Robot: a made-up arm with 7 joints.
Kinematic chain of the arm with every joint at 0, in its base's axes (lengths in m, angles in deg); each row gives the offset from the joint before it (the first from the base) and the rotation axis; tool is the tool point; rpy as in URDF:
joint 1: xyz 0 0 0.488 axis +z
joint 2: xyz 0 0 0 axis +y
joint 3: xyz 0 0 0.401 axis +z
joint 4: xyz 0.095 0 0 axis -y
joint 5: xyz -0.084 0 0.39 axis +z
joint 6: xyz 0 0 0 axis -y
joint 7: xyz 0.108 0 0 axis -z
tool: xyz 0 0 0 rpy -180 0 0
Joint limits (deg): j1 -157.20..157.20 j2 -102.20..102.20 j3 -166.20..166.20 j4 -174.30..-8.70 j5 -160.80..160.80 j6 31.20..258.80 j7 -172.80..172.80
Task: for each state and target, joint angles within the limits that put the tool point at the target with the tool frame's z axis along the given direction. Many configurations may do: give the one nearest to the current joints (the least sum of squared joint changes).
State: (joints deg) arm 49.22 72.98 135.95 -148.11 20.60 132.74 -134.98
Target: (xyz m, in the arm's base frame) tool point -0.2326 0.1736 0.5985 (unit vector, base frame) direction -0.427 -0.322 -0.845
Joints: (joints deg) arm 13.99 31.17 144.69 -174.30 34.99 163.65 -134.98
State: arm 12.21 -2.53 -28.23 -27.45 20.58 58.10 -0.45
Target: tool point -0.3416 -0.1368 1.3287 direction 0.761 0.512 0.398
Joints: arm 13.69 -33.83 -14.70 -19.91 33.38 98.13 -0.45
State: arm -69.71 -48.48 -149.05 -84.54 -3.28 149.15 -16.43
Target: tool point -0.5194 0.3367 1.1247 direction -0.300 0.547 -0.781
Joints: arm -54.00 -15.90 -151.18 -55.05 -28.07 102.53 -16.43
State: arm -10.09 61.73 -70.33 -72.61 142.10 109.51 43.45
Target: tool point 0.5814 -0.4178 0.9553 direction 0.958 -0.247 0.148
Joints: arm -7.21 57.84 -90.16 -35.46 137.05 144.33 43.45
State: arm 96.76 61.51 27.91 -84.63 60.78 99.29 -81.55
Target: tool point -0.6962 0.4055 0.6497 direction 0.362 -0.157 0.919
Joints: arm 107.13 72.35 82.92 -75.16 98.70 66.90 -81.55
